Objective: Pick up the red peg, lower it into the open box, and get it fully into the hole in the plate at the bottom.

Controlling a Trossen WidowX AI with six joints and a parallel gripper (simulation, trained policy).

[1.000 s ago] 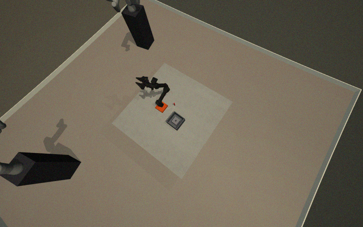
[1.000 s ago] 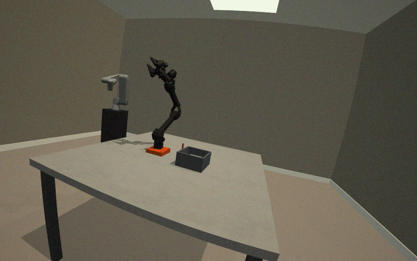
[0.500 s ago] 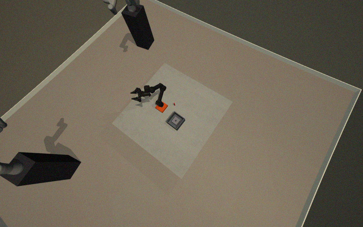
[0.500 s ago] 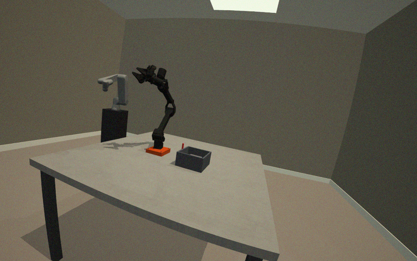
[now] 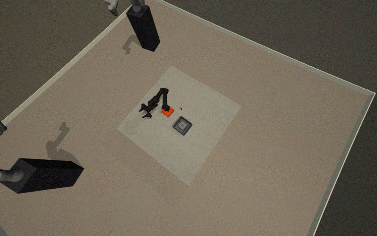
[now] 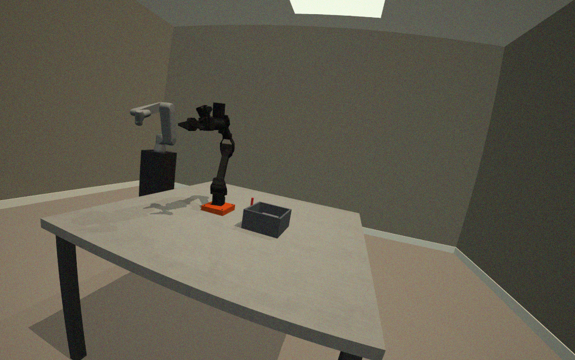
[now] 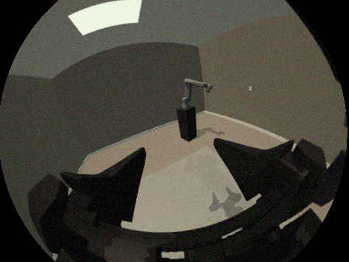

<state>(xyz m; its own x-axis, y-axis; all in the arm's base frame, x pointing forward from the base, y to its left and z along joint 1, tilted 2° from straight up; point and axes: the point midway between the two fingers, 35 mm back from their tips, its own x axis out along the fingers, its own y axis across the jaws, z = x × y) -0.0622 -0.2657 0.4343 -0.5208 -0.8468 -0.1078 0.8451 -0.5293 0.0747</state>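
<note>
The red peg is 410 mm below my gripper tip, 390 mm to the left of it and 280 mm ahead of it. Also, from my gripper tip: grey plate (410 mm below, 410 mm ahead, 160 mm to the left); then dark grey box (430 mm below, 410 mm ahead, 160 mm to the left).
</note>
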